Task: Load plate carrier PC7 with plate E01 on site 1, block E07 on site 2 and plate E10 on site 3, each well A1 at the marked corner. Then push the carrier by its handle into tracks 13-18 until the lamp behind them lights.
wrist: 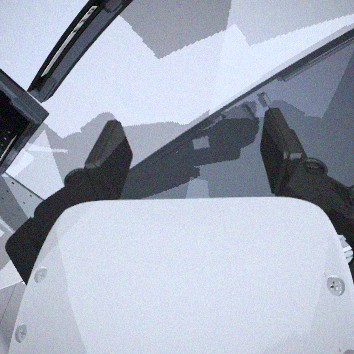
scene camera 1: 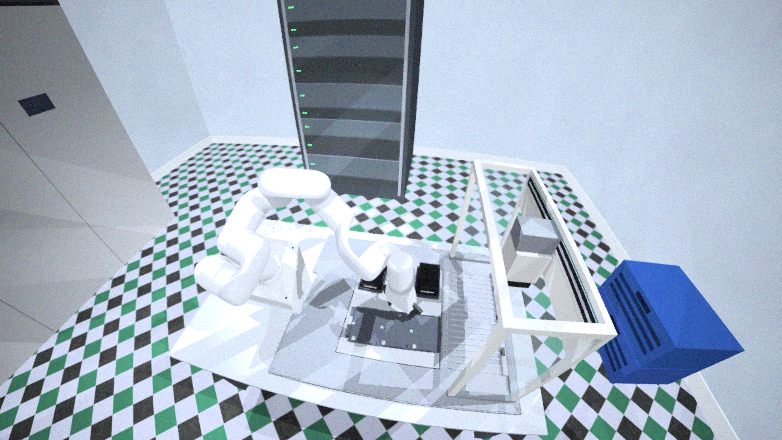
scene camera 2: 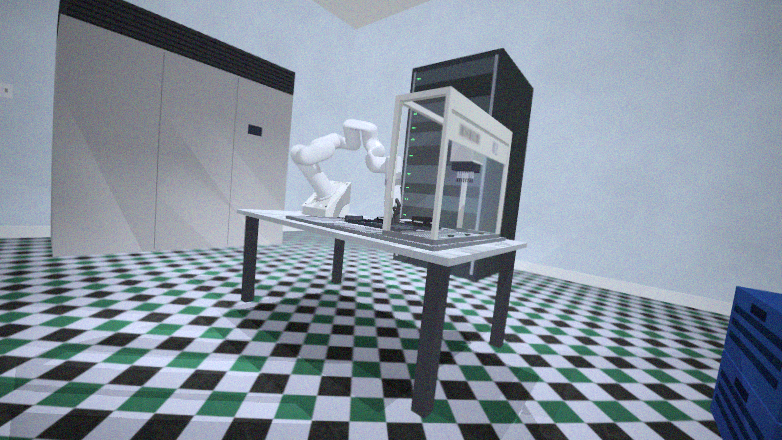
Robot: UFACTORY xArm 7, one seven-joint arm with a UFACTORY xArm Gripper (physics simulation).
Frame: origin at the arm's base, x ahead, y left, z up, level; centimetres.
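Seen in the pictures: gripper, fingertip midpoint: (wrist: 192,131) (scene camera 1: 401,309) (scene camera 2: 392,221); arm's base, origin of the base link: (scene camera 1: 267,266) (scene camera 2: 327,193).
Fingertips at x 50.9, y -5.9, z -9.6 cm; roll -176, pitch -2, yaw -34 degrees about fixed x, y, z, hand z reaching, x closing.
Offsets run from my fingertips to a thing's top centre. "spot": to the spot under its first point.
A dark flat slab @(dx -1.8, dy -7.2, dz +0.7 cm) (scene camera 1: 401,340) (wrist: 320,95) with small white marks, apparently the carrier, lies on the table below my gripper. No plate is visible on the parts of it that show. My gripper (scene camera 1: 417,310) (wrist: 192,131) is open and empty above the slab; its wide-set black fingers show in the wrist view. A black plate-like item @(dx +9.6, dy +14.1, dz +3.1 cm) (scene camera 1: 428,278) stands behind the slab, and another black item @(dx -12.0, dy +15.0, dz +0.3 cm) (scene camera 1: 371,284) is partly hidden by the arm. A black item (wrist: 11,127) is cut off at the left edge of the wrist view. Plate codes and A1 corners are unreadable. The lamp cannot be made out.
The ribbed track deck (scene camera 1: 470,311) lies right of the slab. A white-framed enclosure (scene camera 1: 557,328) (scene camera 2: 442,164) stands over its right part, with a grey head @(spot: dx +30.2, dy -3.5, dz +43.7 cm) (scene camera 1: 535,235) inside. A blue cabinet (scene camera 1: 672,317) (scene camera 2: 762,350) stands right of the table.
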